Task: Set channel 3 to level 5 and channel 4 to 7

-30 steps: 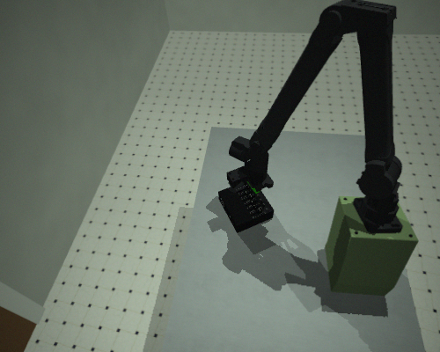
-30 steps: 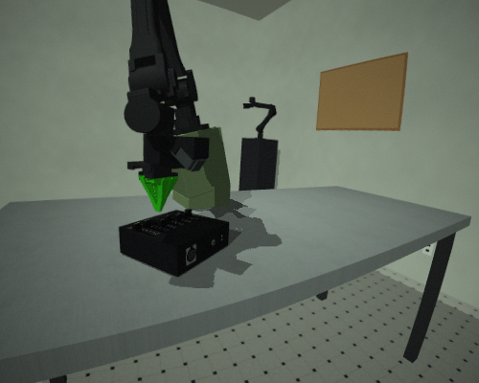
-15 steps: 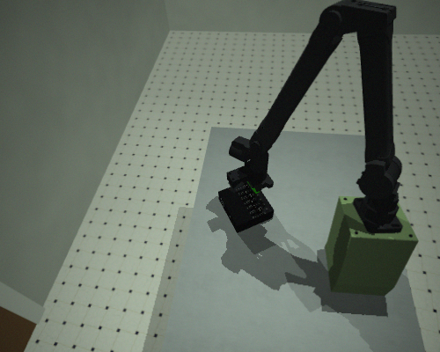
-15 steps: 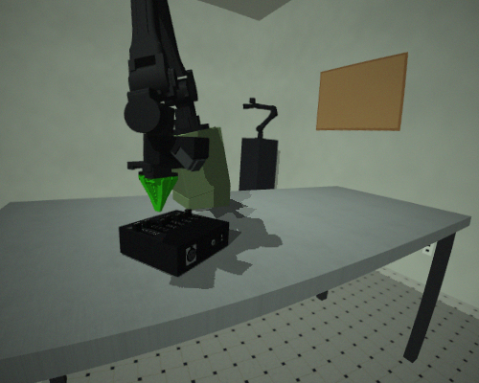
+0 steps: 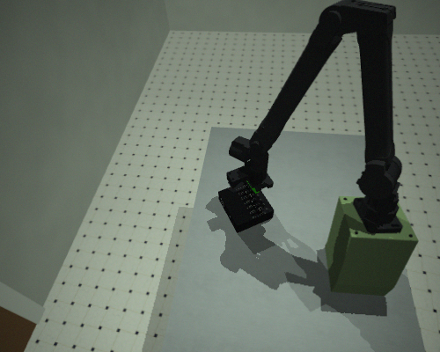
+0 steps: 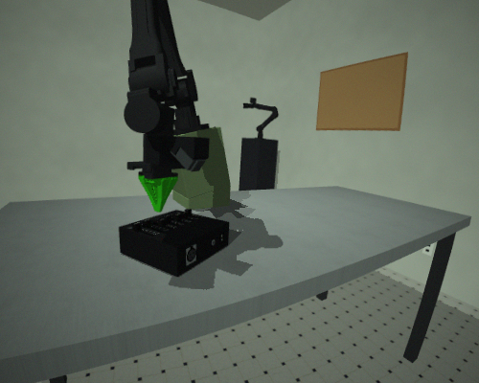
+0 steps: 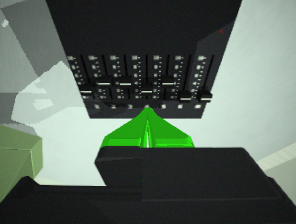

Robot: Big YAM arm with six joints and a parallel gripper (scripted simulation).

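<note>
My gripper is now 2 cm short of the channel 4 fader cap, 1 cm to the right of it and 2 cm above it. Also, from my hand: channel 3 fader cap: 2 cm ahead, 3 cm to the left, 2 cm below.
</note>
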